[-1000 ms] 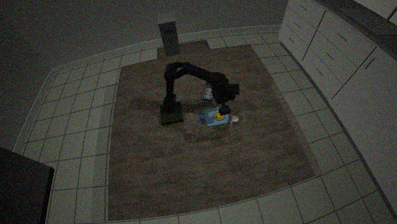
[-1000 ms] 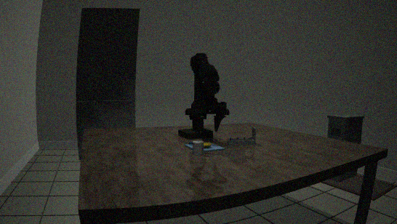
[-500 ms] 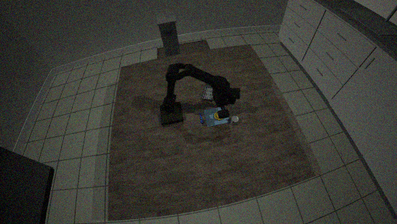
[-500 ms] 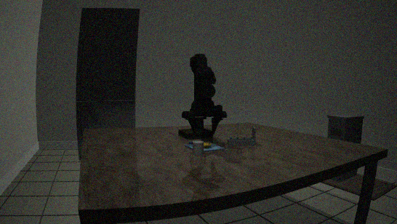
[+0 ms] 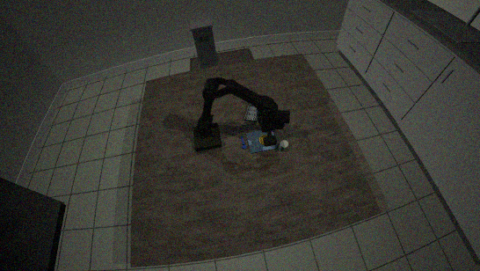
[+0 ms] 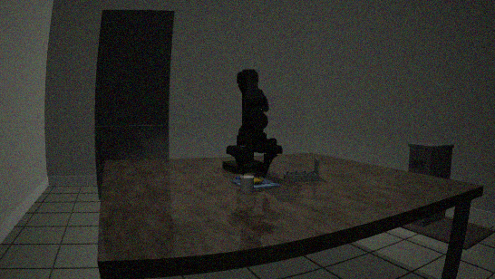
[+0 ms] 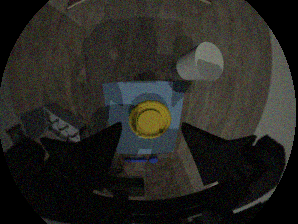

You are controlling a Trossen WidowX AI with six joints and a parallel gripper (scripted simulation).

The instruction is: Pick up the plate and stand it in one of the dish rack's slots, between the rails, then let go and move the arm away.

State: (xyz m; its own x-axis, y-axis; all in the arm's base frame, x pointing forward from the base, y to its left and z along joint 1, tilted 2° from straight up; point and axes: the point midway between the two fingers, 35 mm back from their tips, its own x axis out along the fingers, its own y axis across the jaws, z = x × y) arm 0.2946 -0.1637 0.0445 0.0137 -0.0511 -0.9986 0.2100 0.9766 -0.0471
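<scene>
Now: gripper tip 20 mm above the yellow plate. Also, from my gripper tip: dish rack (10 mm ahead, 210 mm to the left, 20 mm below); then white cup (70 mm ahead, 80 mm to the right, 10 mm below); then light blue cloth (20 mm behind, 10 mm to the left, 40 mm below).
</scene>
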